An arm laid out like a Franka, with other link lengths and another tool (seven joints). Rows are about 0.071 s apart.
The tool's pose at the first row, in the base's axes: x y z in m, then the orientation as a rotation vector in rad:
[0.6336, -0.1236, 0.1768, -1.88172, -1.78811, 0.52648]
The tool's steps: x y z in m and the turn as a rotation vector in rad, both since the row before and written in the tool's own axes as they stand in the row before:
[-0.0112, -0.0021, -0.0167, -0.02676, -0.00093, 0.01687]
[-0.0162, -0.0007, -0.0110, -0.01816, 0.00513, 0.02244]
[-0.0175, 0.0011, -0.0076, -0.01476, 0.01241, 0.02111]
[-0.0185, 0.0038, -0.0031, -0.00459, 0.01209, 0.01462]
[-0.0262, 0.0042, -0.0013, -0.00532, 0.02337, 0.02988]
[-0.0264, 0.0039, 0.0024, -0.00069, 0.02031, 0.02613]
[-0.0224, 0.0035, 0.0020, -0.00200, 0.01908, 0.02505]
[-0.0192, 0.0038, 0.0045, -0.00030, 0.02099, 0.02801]
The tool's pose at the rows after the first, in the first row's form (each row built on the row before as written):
[0.6409, -0.1361, 0.1909, -1.91637, -1.78977, 0.51196]
[0.6452, -0.1531, 0.1996, -1.95029, -1.77740, 0.49969]
[0.6485, -0.1712, 0.2047, -1.97984, -1.75938, 0.48180]
[0.6510, -0.1902, 0.2046, -1.99596, -1.74136, 0.47004]
[0.6514, -0.2167, 0.2025, -2.02569, -1.70269, 0.45055]
[0.6486, -0.2428, 0.1973, -2.04830, -1.66643, 0.43661]
[0.6456, -0.2649, 0.1928, -2.07044, -1.63237, 0.42262]
[0.6417, -0.2834, 0.1861, -2.09321, -1.59318, 0.40872]

